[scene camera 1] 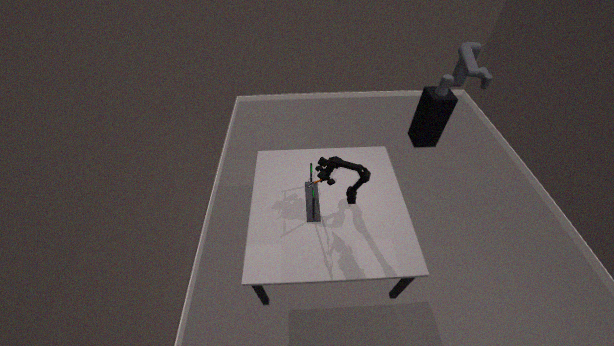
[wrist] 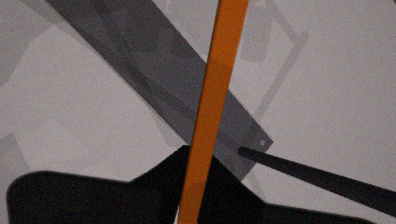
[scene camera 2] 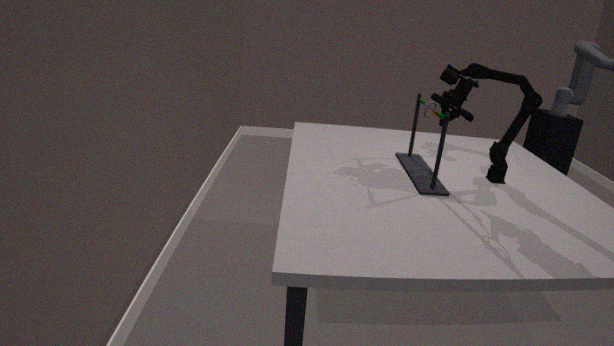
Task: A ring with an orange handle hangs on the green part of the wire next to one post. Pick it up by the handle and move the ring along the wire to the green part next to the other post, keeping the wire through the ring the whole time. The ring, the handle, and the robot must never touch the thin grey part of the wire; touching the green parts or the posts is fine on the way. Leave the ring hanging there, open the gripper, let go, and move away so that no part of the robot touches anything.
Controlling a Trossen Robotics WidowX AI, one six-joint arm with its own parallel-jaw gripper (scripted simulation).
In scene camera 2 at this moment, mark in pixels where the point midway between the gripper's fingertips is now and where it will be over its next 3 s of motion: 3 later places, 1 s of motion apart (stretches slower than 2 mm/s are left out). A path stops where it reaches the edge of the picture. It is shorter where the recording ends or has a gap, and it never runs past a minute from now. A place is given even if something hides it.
My gripper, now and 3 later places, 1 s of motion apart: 440,125; 442,141; 440,149; 441,153
